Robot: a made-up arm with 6 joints. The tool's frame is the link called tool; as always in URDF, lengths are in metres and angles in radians. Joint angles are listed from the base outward. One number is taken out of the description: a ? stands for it. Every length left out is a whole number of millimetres.
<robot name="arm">
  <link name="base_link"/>
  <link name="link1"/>
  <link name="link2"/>
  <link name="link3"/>
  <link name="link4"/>
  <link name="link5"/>
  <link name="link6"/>
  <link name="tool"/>
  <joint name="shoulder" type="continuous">
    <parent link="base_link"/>
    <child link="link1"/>
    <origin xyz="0.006 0.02 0.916" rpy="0 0 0"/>
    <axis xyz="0 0 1"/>
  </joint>
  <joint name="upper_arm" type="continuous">
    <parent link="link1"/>
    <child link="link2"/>
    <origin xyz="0.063 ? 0" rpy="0 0 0"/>
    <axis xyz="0 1 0"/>
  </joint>
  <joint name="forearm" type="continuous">
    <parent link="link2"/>
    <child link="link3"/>
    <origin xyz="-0.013 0 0.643" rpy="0 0 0"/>
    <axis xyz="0 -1 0"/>
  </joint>
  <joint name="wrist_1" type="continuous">
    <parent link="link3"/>
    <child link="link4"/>
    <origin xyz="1.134 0 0.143" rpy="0 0 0"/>
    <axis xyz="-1 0 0"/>
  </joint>
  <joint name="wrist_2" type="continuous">
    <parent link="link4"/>
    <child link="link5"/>
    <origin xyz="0 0.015 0.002" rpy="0 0 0"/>
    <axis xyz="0 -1 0"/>
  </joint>
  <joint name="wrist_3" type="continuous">
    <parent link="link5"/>
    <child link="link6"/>
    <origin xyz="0.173 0 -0.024" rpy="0 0 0"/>
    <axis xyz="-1 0 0"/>
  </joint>
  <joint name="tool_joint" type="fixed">
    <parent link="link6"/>
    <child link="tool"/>
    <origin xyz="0 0.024 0.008" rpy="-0.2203 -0.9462 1.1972"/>
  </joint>
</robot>
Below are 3 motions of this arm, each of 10 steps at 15 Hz.
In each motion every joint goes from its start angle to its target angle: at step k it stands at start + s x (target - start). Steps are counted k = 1, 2, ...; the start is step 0. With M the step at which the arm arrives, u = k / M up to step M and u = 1 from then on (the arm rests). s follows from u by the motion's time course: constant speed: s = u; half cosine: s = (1 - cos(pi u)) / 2; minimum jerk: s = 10 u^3 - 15 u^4 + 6 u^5.
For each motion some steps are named. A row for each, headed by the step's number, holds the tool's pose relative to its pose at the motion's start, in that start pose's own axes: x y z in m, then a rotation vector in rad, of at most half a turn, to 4 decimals.
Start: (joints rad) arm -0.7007 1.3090 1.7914 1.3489 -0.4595 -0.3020
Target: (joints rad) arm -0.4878 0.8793 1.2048 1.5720 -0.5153 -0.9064
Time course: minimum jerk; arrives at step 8
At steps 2, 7, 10:
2: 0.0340 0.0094 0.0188 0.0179 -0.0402 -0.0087
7: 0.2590 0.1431 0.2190 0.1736 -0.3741 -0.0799
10: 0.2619 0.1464 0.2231 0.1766 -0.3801 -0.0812

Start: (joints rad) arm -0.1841 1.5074 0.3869 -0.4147 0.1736 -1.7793
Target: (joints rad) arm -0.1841 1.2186 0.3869 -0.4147 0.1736 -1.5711
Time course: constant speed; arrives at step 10
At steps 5, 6, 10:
5: -0.0210 0.1943 -0.1557 0.1207 0.1039 0.0649
6: -0.0257 0.2357 -0.1834 0.1448 0.1237 0.0794
10: -0.0465 0.4086 -0.2815 0.2412 0.1993 0.1421

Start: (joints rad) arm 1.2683 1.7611 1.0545 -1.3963 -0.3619 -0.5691
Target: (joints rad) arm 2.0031 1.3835 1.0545 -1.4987 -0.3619 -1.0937
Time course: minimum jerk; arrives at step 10
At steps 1, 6, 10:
1: -0.0091 0.0006 -0.0088 0.0027 0.0025 -0.0033
6: -0.9147 0.1031 -0.4793 0.1594 0.1915 -0.3617
10: -1.4079 0.2117 -0.5200 0.1792 0.2699 -0.5885

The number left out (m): -0.037
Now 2 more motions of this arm.
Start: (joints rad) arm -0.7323 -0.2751 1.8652 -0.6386 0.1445 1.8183
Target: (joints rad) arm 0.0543 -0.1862 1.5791 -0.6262 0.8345 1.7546
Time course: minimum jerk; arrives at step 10
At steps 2, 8, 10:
2: -0.0383 0.0087 -0.0368 0.0111 -0.0029 -0.0630
8: -0.3532 0.4163 -0.5060 0.2476 0.0609 -0.9519
10: -0.3531 0.4525 -0.5261 0.2678 0.0716 -1.0040

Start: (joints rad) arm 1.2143 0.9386 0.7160 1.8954 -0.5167 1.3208
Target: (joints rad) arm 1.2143 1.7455 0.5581 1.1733 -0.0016 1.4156
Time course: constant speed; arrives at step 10
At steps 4, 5, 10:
4: 0.4952 -0.1169 0.4721 -0.3929 -0.3082 0.2130
5: 0.6158 -0.1042 0.5930 -0.4721 -0.3943 0.2658
10: 1.1457 0.1824 1.1550 -0.7269 -0.8579 0.5254

